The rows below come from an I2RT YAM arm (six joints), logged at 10 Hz.
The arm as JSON. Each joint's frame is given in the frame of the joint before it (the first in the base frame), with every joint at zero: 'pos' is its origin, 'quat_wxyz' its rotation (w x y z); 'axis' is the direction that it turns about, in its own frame. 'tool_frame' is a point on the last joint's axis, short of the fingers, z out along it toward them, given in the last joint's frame.
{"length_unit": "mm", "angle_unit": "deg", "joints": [
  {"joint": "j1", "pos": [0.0, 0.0, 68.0], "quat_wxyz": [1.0, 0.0, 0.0, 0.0], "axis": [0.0, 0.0, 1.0]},
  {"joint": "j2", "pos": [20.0, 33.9, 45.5], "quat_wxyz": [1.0, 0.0, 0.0, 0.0], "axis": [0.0, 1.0, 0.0]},
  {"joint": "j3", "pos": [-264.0, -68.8, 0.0], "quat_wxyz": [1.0, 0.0, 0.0, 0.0], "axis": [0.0, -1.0, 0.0]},
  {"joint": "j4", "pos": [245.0, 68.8, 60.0], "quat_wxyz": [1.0, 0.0, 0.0, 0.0], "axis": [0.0, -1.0, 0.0]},
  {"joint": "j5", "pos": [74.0, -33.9, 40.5], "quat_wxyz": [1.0, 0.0, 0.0, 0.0], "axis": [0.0, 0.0, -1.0]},
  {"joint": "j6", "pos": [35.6, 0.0, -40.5], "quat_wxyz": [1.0, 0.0, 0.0, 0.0], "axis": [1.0, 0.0, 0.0]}
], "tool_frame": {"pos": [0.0, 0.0, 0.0], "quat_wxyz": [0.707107, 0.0, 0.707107, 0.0]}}
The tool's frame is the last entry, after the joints.
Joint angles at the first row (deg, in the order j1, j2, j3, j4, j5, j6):
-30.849 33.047 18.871 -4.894 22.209 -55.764
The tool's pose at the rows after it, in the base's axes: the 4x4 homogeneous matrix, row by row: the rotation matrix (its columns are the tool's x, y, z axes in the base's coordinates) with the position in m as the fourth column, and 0 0 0 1 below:
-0.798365 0.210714 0.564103 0.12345; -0.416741 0.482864 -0.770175 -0.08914; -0.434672 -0.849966 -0.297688 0.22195; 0 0 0 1
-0.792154 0.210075 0.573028 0.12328; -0.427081 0.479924 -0.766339 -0.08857; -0.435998 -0.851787 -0.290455 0.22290; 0 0 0 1
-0.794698 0.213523 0.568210 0.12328; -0.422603 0.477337 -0.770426 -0.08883; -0.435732 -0.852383 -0.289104 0.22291; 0 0 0 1
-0.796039 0.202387 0.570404 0.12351; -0.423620 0.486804 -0.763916 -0.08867; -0.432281 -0.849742 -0.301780 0.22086; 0 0 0 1
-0.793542 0.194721 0.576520 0.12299; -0.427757 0.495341 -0.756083 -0.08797; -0.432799 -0.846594 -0.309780 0.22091; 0 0 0 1
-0.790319 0.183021 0.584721 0.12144; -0.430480 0.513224 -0.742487 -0.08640; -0.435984 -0.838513 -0.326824 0.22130; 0 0 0 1
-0.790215 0.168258 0.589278 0.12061; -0.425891 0.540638 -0.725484 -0.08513; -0.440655 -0.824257 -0.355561 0.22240; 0 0 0 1
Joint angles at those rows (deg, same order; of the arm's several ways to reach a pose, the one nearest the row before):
-30.842 32.789 18.986 -4.903 21.843 -55.735
-30.783 32.445 18.956 -4.690 21.414 -56.057
-30.788 32.521 18.944 -4.562 21.777 -55.995
-30.781 32.715 18.818 -5.012 21.371 -55.922
-30.788 32.449 18.985 -5.882 20.758 -55.829
-30.793 31.779 19.405 -7.949 19.784 -55.382
-30.762 31.685 20.352 -10.726 18.784 -54.436

